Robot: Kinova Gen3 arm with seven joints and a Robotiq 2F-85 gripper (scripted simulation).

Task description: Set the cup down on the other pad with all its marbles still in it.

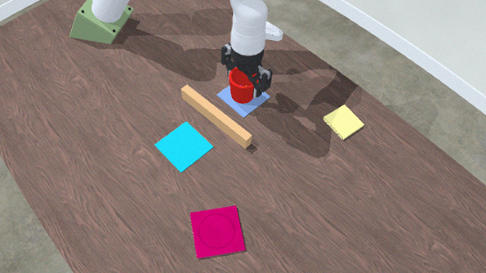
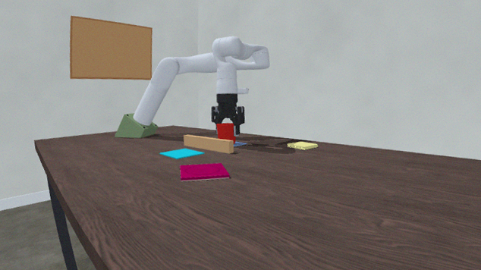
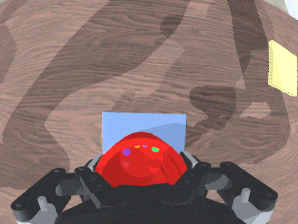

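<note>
The red cup is 2 cm below my hand. From my hand the other things lie so: tan rail 10 cm to the right, 3 cm below, 3 cm ahead; cyan pad 20 cm to the right, 6 cm ahead, 5 cm below.
</note>
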